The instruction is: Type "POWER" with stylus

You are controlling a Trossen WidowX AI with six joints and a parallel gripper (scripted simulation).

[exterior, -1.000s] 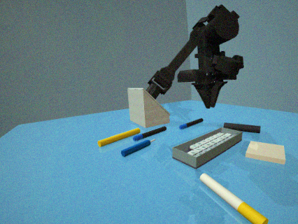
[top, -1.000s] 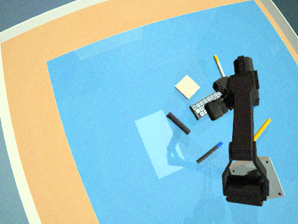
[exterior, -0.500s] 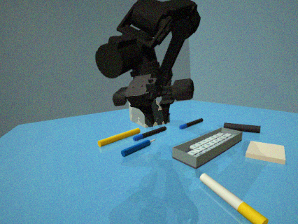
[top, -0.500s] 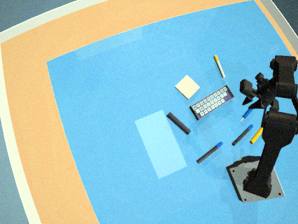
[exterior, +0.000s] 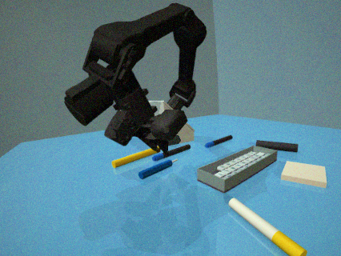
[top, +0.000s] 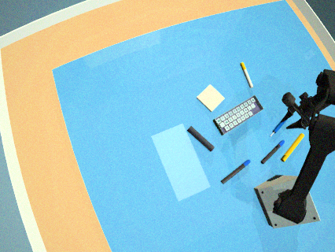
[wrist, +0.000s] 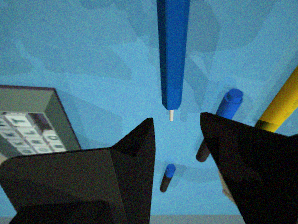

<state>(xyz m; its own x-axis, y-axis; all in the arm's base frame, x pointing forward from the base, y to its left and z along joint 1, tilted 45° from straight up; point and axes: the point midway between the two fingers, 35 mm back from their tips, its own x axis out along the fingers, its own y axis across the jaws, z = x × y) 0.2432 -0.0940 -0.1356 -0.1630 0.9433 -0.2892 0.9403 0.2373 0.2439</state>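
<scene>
My gripper tip is now 1 cm past the blue stylus, 1 cm to the right of it and 4 cm above it. Also, from my gripper tip: yellow marker (27 cm ahead, 2 cm to the left, 4 cm below); cream notepad (22 cm ahead, 22 cm to the left, 4 cm below); stylus tip (2 cm behind, 4 cm to the left, 4 cm below).
</scene>
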